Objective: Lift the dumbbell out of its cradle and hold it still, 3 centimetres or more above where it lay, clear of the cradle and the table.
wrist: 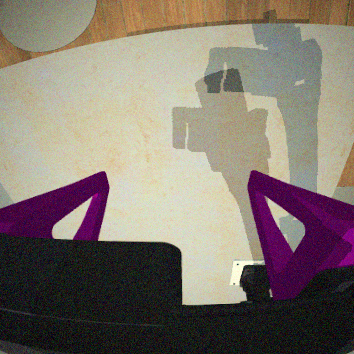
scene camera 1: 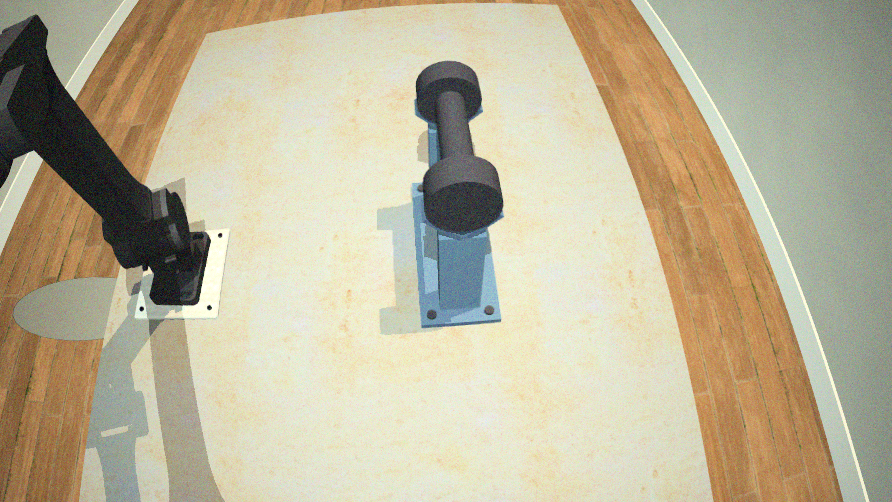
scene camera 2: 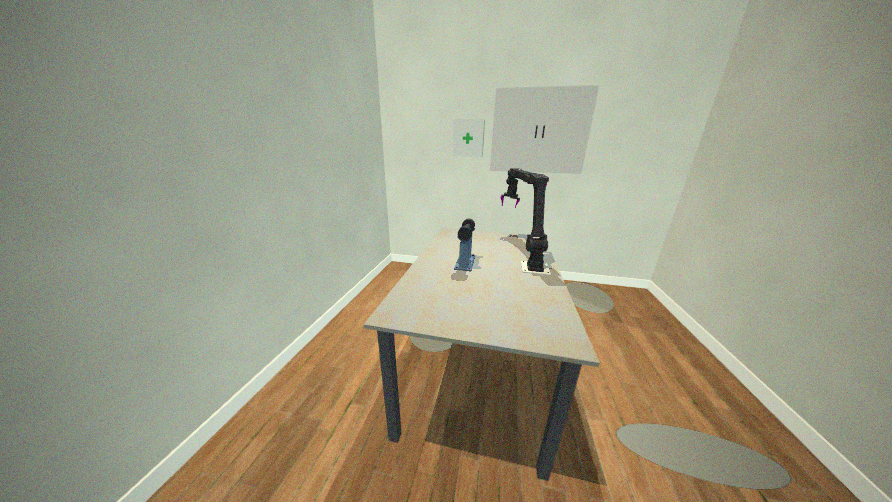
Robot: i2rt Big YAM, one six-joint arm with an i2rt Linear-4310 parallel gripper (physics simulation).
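Where they show: gripper, fingertip midpoint: (wrist: 177,178) (scene camera 2: 508,207); arm's base at its link origin: (wrist: 253,274) (scene camera 1: 181,270) (scene camera 2: 534,267).
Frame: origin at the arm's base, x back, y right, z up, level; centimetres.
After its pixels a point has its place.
A dark grey dumbbell (scene camera 1: 455,124) {x -40.9, y -3.3, z 22.1 cm} (scene camera 2: 465,231) {x -39.8, y -12.9, z 22.0 cm} lies in the top of its blue cradle (scene camera 1: 460,271) {x -41.1, y 6.6, z 8.7 cm} (scene camera 2: 465,254) {x -39.3, y -12.5, z 8.4 cm}, which stands on the table (scene camera 1: 312,387) {x -22.6, y 17.3, z -0.8 cm} (scene camera 2: 486,312) {x -22.7, y -51.3, z -0.8 cm}. One round head faces the camera in the scene camera 1 view, with the bar running away from it. My gripper (scene camera 2: 509,204) {x -19.1, y 54.5, z 22.9 cm} (wrist: 177,178) {x -19.1, y 54.5, z 22.9 cm} is open and empty, its magenta fingers spread wide and pointing down. It hangs high above the table, between the cradle and the arm's base and apart from the dumbbell. The gripper does not show in the scene camera 1 view; the dumbbell does not show in the wrist view.
The arm's base stands on a white plate (scene camera 1: 212,274) {x -5.8, y 0.8, z 0.0 cm} (scene camera 2: 527,268) {x -4.3, y -3.4, z 0.1 cm} (wrist: 237,272) {x -5.5, y 1.0, z 0.0 cm} near one long table edge. Arm shadows fall across the table. A wall cabinet (scene camera 2: 543,127) and a box with a green cross (scene camera 2: 467,137) are on the back wall.
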